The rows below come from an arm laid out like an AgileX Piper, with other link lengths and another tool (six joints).
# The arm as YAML. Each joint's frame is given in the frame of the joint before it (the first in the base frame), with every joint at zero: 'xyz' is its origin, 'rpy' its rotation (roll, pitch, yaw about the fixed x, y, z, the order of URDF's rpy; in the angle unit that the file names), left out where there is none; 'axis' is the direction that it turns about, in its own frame. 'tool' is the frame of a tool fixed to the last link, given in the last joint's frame.
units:
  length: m
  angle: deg
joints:
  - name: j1
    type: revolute
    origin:
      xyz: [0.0, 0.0, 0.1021]
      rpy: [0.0, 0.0, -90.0]
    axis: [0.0, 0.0, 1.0]
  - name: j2
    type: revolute
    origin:
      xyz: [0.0, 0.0, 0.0]
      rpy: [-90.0, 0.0, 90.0]
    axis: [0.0, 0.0, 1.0]
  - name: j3
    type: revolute
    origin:
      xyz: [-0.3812, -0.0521, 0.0]
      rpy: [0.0, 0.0, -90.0]
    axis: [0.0, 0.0, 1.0]
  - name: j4
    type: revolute
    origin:
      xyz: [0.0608, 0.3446, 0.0]
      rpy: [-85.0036, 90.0, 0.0]
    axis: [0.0, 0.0, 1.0]
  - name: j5
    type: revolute
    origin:
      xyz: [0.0, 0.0, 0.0]
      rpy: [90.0, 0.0, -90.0]
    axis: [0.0, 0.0, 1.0]
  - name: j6
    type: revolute
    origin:
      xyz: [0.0, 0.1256, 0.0]
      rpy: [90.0, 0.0, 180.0]
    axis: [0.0, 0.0, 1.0]
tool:
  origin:
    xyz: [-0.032, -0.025, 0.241]
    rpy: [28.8, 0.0, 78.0]
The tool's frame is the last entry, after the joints.
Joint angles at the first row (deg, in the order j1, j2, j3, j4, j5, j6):
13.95 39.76 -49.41 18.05 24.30 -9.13
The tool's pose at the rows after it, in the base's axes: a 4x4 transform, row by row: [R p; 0 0 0 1], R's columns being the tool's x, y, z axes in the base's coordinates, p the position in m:
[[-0.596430, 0.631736, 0.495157, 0.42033], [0.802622, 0.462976, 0.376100, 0.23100], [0.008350, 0.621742, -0.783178, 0.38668], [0, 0, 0, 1]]
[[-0.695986, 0.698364, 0.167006, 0.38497], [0.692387, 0.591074, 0.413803, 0.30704], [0.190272, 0.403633, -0.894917, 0.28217], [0, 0, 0, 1]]
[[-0.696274, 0.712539, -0.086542, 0.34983], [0.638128, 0.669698, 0.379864, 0.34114], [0.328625, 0.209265, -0.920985, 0.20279], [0, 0, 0, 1]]
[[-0.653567, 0.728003, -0.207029, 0.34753], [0.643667, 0.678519, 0.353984, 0.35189], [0.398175, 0.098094, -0.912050, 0.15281], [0, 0, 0, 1]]
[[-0.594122, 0.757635, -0.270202, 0.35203], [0.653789, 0.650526, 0.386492, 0.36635], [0.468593, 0.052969, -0.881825, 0.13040], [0, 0, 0, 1]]
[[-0.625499, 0.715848, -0.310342, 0.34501], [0.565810, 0.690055, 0.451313, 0.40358], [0.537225, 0.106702, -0.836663, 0.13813], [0, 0, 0, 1]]
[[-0.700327, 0.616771, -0.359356, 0.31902], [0.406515, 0.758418, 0.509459, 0.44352], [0.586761, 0.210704, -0.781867, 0.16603], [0, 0, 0, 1]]
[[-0.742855, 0.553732, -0.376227, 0.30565], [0.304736, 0.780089, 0.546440, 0.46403], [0.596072, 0.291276, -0.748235, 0.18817], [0, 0, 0, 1]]
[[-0.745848, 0.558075, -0.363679, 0.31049], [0.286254, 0.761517, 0.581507, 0.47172], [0.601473, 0.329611, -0.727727, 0.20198], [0, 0, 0, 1]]
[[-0.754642, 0.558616, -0.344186, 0.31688], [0.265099, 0.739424, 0.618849, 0.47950], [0.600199, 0.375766, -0.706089, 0.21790], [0, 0, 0, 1]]
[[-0.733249, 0.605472, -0.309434, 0.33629], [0.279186, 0.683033, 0.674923, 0.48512], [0.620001, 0.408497, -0.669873, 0.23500], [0, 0, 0, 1]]
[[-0.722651, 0.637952, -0.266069, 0.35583], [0.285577, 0.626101, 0.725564, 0.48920], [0.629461, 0.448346, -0.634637, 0.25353], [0, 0, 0, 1]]
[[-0.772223, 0.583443, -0.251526, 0.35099], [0.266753, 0.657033, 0.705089, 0.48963], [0.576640, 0.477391, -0.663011, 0.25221], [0, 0, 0, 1]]
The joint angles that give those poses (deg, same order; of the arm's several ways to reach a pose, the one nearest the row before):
21.14 49.32 -52.45 26.12 34.49 -15.68
25.68 58.10 -53.10 32.39 44.30 -15.93
27.37 65.60 -53.10 36.09 51.21 -15.93
27.37 71.90 -53.10 38.00 52.43 -15.93
27.37 75.98 -53.10 41.68 51.46 -15.40
27.37 78.74 -53.10 50.95 52.11 -24.17
27.37 80.23 -53.10 60.89 56.56 -36.40
27.37 80.94 -53.10 66.41 59.29 -43.70
27.37 80.94 -53.10 69.34 58.90 -45.55
27.37 80.94 -53.10 72.63 58.40 -48.10
27.37 80.94 -53.10 76.89 56.06 -48.56
27.37 80.94 -53.10 81.41 53.85 -50.28
27.37 80.94 -53.10 80.39 54.42 -53.97

